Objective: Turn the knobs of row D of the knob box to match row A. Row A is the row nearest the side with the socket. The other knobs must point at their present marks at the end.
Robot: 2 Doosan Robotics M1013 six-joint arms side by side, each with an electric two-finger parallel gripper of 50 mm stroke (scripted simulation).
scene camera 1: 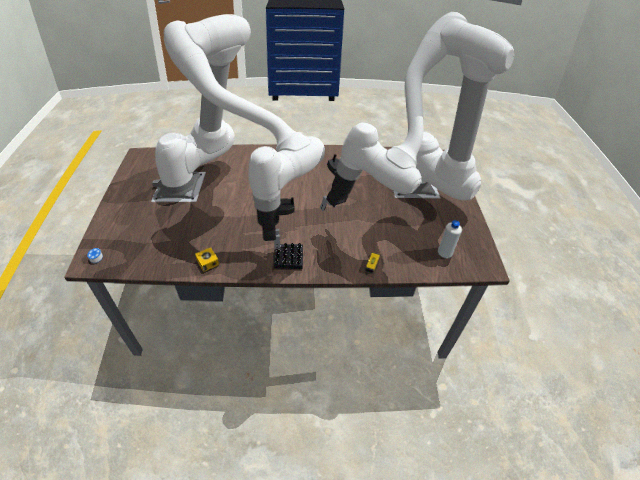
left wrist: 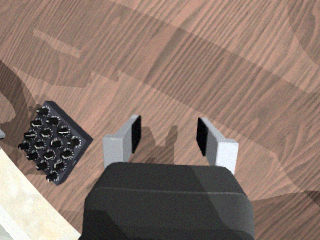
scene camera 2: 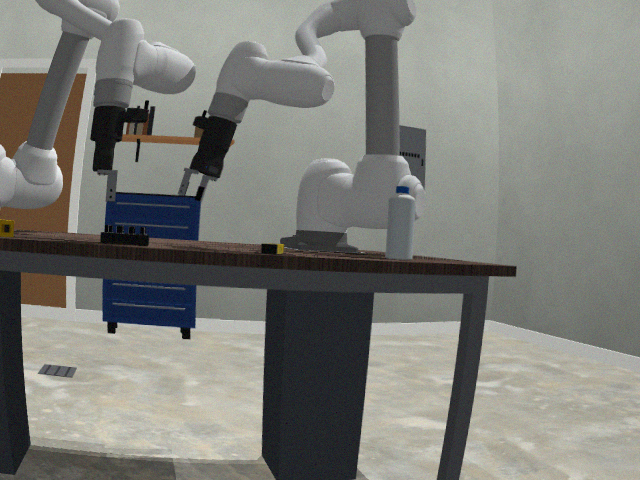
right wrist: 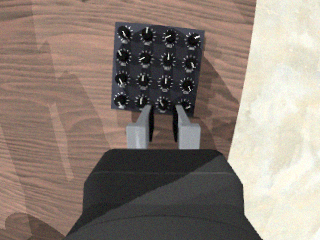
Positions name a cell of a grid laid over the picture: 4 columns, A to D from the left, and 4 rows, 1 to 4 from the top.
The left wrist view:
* left gripper: C3
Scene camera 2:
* left gripper: B2
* right gripper: A2
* white bottle: C2
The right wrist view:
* right gripper: C2
